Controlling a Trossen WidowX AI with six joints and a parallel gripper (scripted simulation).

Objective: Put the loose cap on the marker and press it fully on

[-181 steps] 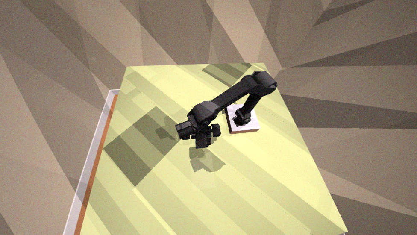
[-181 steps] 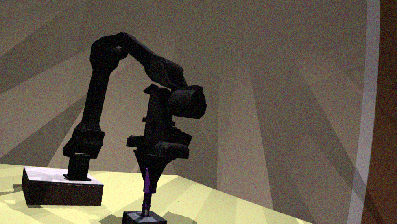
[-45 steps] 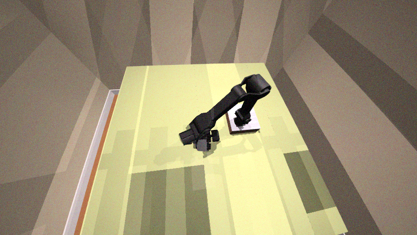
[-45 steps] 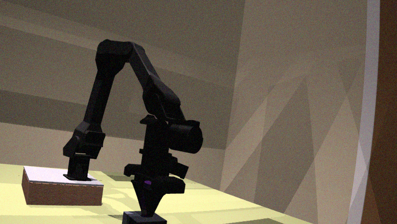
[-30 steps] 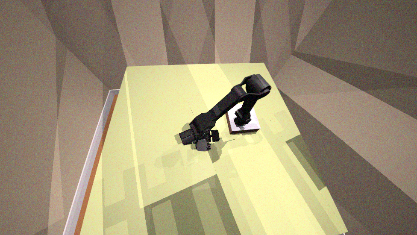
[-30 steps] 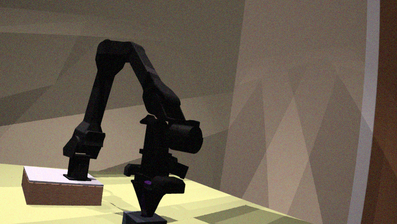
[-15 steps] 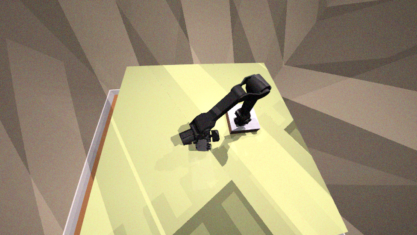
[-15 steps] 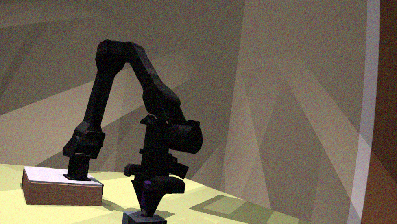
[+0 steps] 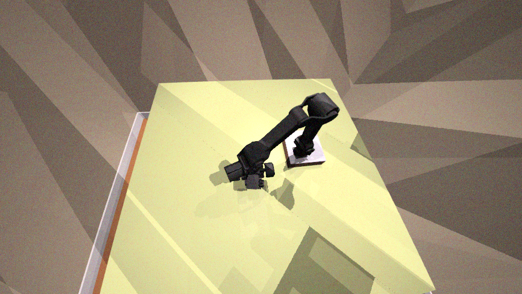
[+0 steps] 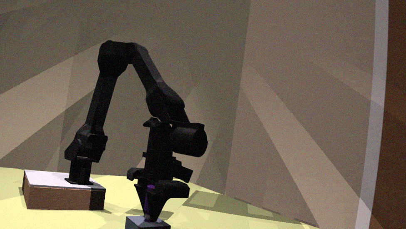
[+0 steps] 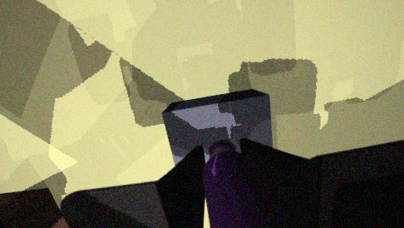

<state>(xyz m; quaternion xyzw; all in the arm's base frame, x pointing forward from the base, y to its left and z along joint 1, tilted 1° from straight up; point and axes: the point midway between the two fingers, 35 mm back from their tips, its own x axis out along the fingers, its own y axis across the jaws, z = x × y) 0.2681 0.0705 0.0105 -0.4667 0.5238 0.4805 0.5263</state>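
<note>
Now: the purple marker cap 50 mm above my gripper tip.
</note>
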